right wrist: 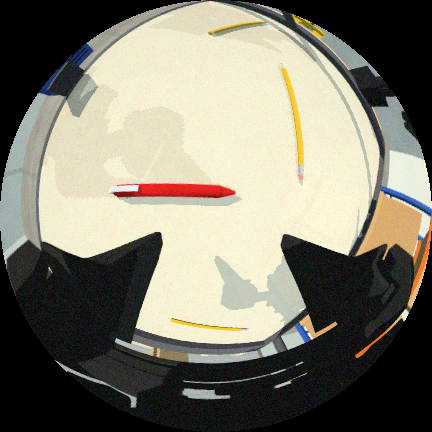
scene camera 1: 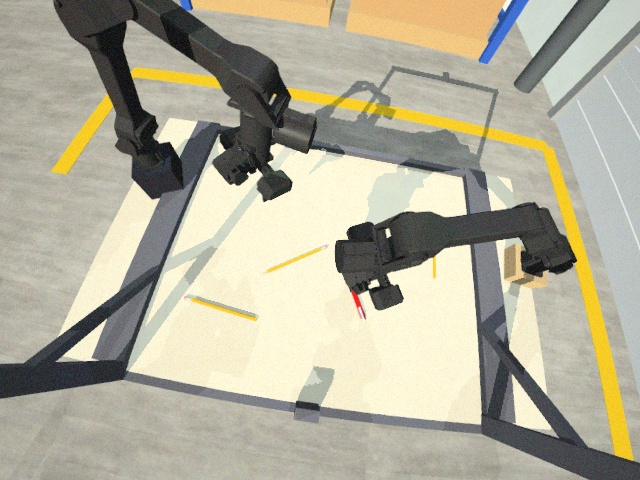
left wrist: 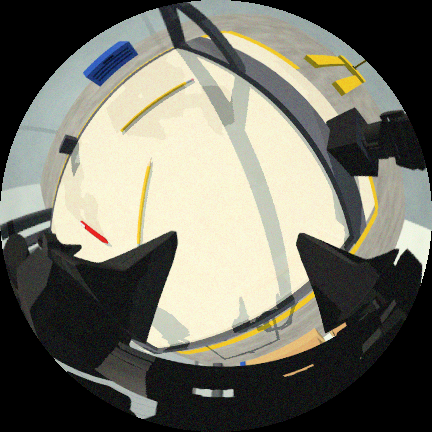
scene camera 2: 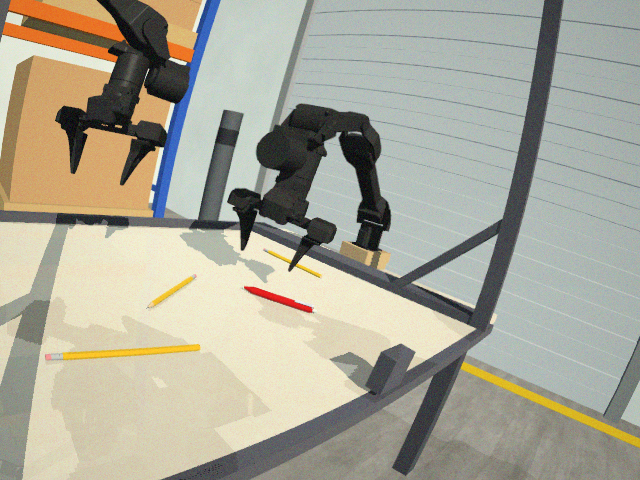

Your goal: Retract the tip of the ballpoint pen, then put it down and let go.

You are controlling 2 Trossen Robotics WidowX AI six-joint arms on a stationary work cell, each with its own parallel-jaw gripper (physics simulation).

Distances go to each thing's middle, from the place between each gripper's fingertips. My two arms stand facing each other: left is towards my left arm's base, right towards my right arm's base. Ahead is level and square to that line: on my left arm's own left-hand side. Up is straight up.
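Scene:
Offsets from my right hand: red ballpoint pen (right wrist: 138, 189), 5 cm below, 5 cm behind; small grey block (scene camera 2: 392, 364), 2 cm below, 33 cm behind, 6 cm to the left; tan block (scene camera 1: 512, 255), 3 cm below, 14 cm ahead, 48 cm to the right. By its middle, the small grey block is nearer to my right hand than to my left hand; by its middle, the tan block is likewise nearer to my right hand than to my left hand.
Offsets from my left hand: red ballpoint pen, 14 cm below, 30 cm to the right, 16 cm behind; small grey block, 12 cm below, 43 cm behind, 24 cm to the right; tan block, 12 cm below, 77 cm to the right, 4 cm ahead.

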